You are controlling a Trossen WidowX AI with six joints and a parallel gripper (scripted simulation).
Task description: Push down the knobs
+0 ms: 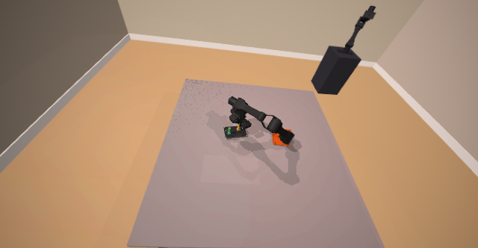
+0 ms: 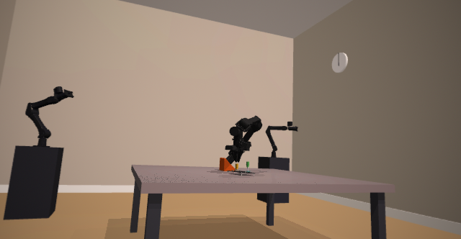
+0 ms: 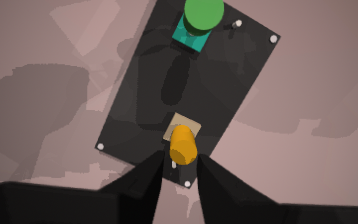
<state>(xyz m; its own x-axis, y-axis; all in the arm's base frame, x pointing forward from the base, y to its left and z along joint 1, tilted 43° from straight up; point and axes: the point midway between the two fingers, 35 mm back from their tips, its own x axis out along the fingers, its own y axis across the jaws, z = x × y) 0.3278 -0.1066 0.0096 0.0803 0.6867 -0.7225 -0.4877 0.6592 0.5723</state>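
Right now the orange knob is 30 mm below my gripper tip. The rest, counted from my gripper tip: green knob 70 mm ahead, 40 mm to the left, 10 mm below.
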